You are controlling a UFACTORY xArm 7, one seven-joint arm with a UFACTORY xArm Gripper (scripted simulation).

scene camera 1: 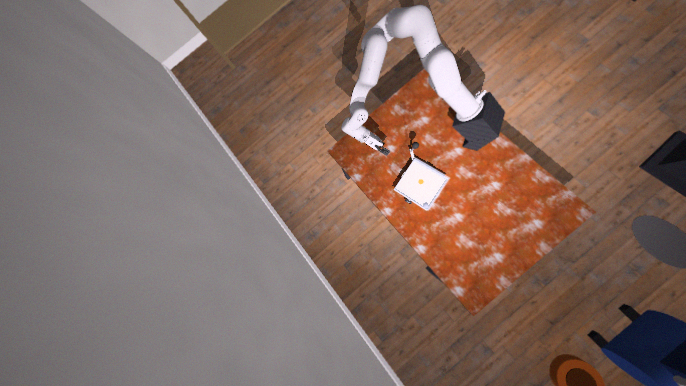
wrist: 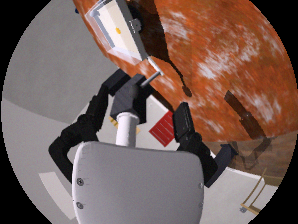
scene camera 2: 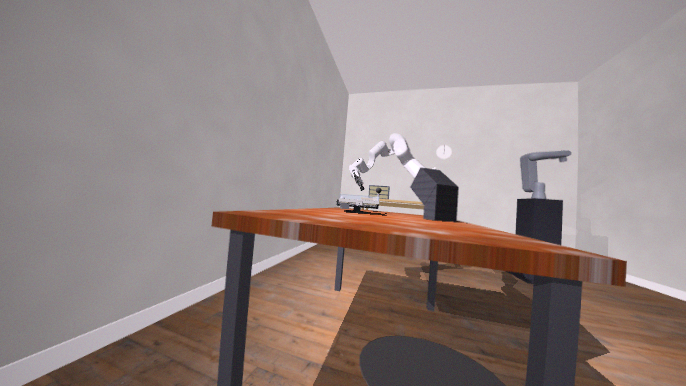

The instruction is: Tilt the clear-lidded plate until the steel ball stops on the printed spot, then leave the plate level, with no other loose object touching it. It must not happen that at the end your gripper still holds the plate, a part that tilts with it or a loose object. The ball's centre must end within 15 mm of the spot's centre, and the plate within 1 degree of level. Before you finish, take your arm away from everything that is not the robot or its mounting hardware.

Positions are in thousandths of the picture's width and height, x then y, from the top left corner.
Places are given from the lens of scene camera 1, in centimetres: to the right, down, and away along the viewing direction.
white square plate (scene camera 1: 614, 478): 46, -5, 110
